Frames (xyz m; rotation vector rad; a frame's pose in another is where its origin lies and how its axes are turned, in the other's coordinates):
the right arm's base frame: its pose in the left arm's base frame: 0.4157 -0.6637 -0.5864 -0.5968 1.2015 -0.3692
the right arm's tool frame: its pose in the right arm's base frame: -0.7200 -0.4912 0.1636 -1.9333 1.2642 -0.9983
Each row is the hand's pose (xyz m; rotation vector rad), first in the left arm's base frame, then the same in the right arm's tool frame.
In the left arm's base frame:
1: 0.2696 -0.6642 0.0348 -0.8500 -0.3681 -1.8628
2: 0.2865 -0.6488 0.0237 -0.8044 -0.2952 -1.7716
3: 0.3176 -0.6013 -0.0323 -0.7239 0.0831 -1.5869
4: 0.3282 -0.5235 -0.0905 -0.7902 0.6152 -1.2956
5: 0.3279 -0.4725 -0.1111 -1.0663 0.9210 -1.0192
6: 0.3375 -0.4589 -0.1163 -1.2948 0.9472 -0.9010
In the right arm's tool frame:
1: -0.0976 -0.0108 0.2631 2.7800 0.9966 -0.1570
2: -0.1088 -0.0334 0.2602 2.8515 0.8485 -0.0840
3: -0.1607 -0.0924 0.2740 2.8433 0.4302 0.2908
4: -0.2460 -0.1399 0.2779 2.5268 -0.1054 0.6279
5: -0.2970 -0.1579 0.2677 2.1424 -0.4110 0.5680
6: -0.3069 -0.1713 0.2627 1.9790 -0.4705 0.3868

